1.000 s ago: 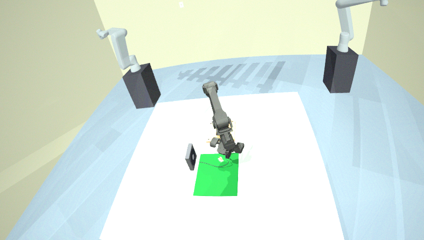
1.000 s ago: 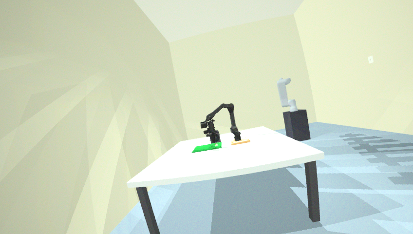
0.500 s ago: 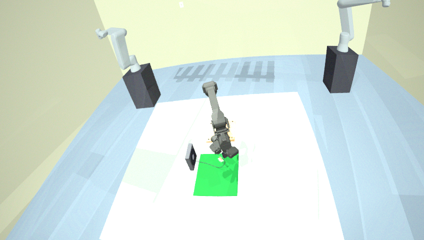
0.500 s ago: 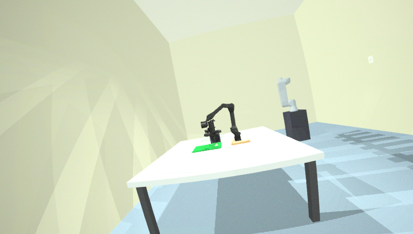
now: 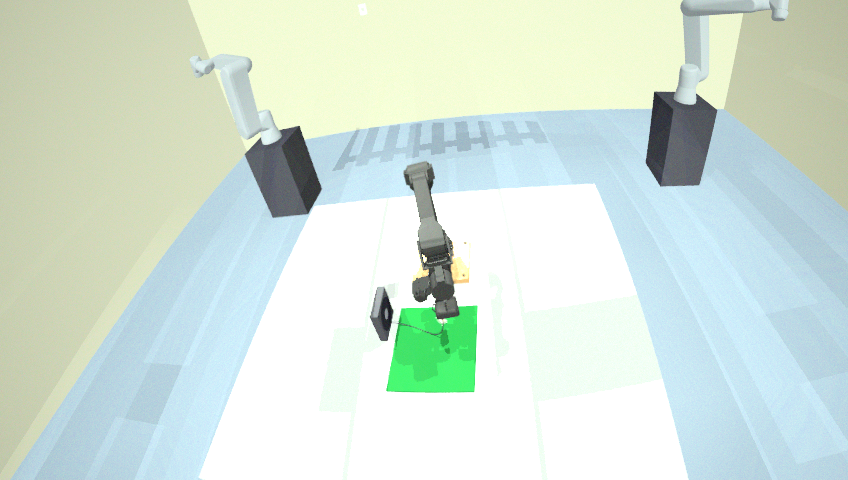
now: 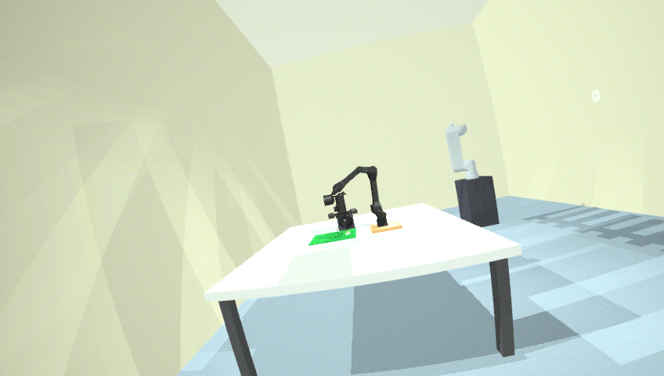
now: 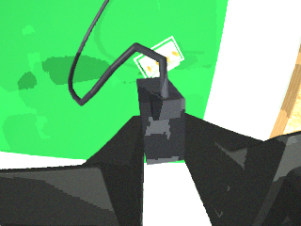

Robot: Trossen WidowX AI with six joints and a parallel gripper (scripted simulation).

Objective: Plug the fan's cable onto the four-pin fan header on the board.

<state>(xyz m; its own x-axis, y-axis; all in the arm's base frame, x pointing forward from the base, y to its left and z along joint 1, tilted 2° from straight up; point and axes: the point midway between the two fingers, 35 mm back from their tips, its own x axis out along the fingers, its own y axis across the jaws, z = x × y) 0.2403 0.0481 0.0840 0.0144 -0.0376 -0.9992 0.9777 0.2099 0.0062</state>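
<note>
Now: gripper tip 1 cm past the white four-pin header, 3 cm to the left of it and 6 cm above it. Round my gripper tip: dark plug 1 cm to the right, 1 cm above; green board 9 cm ahead, 4 cm to the right, 8 cm below; square fan 1 cm ahead, 19 cm to the right, 1 cm below.
</note>
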